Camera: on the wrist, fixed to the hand. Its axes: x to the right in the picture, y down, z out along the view.
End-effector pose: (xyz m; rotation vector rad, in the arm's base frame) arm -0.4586 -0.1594 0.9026 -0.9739 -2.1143 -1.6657
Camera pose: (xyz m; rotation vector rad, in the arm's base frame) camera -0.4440 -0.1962 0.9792 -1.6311 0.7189 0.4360
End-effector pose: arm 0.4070 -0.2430 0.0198 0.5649 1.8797 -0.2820
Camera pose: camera 0.3883 -0.1590 0.0239 2.4679 -0.7381 1.4946
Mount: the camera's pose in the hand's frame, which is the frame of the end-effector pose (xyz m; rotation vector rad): 0.0224 0.0629 -0.0545 -0.2034 -0.0546 -3.1067
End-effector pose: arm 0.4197 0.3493 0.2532 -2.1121 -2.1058 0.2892
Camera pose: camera 0.4937 0.3730 0.2905 2.1047 -2.2034 -0.3202
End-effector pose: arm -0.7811 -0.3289 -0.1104 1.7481 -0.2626 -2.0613
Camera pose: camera -0.7184 -0.3879 -0.1152 -0.1699 -1.4963 0.5316
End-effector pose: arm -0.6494 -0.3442 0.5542 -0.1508 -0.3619 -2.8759
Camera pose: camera -0.6594 -0.4223 0.5191 -0.1965 -0.0181 0.2810
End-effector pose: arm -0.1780 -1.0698 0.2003 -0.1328 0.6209 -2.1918
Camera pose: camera -0.1646 -1.0989 0.1203 0.6078 -0.0008 0.8608
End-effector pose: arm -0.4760 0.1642 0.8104 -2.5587 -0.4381 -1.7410
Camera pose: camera -0.5030 0.0995 0.8606 -0.2727 1.8051 0.0241
